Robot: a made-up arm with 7 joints. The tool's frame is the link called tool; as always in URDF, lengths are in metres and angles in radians.
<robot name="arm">
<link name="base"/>
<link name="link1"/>
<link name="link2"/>
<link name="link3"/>
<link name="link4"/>
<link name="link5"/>
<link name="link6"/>
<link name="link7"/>
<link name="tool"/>
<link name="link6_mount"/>
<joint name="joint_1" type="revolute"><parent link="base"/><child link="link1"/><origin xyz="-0.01 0.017 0.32" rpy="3.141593 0 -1.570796"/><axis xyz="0 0 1"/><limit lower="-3.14" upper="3.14" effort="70" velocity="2.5"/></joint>
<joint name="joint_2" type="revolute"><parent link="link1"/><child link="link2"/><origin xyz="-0.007 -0.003 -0.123" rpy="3.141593 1.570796 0"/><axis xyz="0 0 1"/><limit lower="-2.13" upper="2.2" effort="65" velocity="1.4"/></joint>
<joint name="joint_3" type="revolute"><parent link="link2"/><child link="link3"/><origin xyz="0.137 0.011 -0.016" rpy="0 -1.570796 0"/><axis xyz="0 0 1"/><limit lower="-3.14" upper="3.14" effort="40" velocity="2.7"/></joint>
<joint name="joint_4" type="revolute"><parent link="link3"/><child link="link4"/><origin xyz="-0.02 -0.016 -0.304" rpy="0 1.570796 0"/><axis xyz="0 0 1"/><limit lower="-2.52" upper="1.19" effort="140" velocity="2.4"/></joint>
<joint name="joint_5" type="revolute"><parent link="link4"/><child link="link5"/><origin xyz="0.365 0.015 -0.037" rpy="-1.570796 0 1.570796"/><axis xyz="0 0 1"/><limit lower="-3.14" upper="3.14" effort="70" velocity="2.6"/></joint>
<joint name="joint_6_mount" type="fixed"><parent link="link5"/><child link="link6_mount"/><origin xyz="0.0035 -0.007 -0.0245" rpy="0 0 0"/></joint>
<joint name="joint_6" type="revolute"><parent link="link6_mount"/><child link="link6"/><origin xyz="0.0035 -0.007 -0.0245" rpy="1.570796 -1.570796 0"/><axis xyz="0 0 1"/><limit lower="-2" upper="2.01" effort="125" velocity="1.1"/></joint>
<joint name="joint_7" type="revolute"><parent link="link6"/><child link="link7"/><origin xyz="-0.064 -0.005 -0.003" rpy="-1.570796 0 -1.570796"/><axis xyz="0 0 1"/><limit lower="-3.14" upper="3.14" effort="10" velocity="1.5"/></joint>
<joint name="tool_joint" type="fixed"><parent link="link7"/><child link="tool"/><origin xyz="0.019 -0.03 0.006" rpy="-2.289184 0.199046 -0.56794"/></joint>
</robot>
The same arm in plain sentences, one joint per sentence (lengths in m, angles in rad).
The arm has seven revolute joints in a row. What follows holds with every joint at zero, and every direction is one of the base frame's. The first joint is mounted 0.01 m along -x and 0.017 m along +y and 0.32 m along +z from the base frame's origin and turns about -z, from -3.14 to 3.14 rad. The second joint is mounted 0.003 m along +x and 0.007 m along +y and 0.123 m along +z from the first joint and turns about +y, from -2.13 to 2.2 rad. The third joint is mounted 0.011 m along +x and 0.016 m along -y and 0.137 m along +z from the second joint and turns about -z, from -3.14 to 3.14 rad. The fourth joint is mounted 0.016 m along -x and 0.02 m along -y and 0.304 m along +z from the third joint and turns about +y, from -2.52 to 1.19 rad. The fifth joint is mounted 0.015 m along +x and 0.037 m along -y and 0.365 m along +z from the fourth joint and turns about -z, from -3.14 to 3.14 rad. The sixth joint is mounted 0.007 m along +x and 0.014 m along +y and 0.049 m along +z from the fifth joint and turns about +y, from -2 to 2.01 rad. The seventh joint is mounted 0.005 m along +x and 0.003 m along -y and 0.064 m along +z from the sixth joint and turns about -z, from -3.14 to 3.14 rad. The tool frame, which is the frame that the pose is given for, is mounted 0.019 m along +x and 0.03 m along +y and 0.006 m along -z from the seventh joint; its axes are the base frame's turned by roll 0.8524, pitch -0.199 and yaw 0.5679 rad (as in URDF: about the fixed x, then y, then z).
